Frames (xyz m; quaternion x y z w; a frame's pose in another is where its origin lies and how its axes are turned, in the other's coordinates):
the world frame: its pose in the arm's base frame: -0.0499 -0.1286 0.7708 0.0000 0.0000 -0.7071 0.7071
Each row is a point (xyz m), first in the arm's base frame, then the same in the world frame.
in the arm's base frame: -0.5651 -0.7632 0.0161
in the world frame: 0.6346 -0.5152 -0.7547
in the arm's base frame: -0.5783 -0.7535 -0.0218
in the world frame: 0.6249 -0.5284 -0.7926
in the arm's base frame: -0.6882 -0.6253 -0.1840
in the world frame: 0.4967 -0.6383 -0.9548
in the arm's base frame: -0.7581 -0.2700 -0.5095
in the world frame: 0.1414 -0.7082 -1.2803
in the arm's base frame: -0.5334 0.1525 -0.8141
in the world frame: -0.2811 -0.4835 -1.5849
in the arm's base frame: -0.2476 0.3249 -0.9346
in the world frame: -0.4535 -0.1977 -1.7054
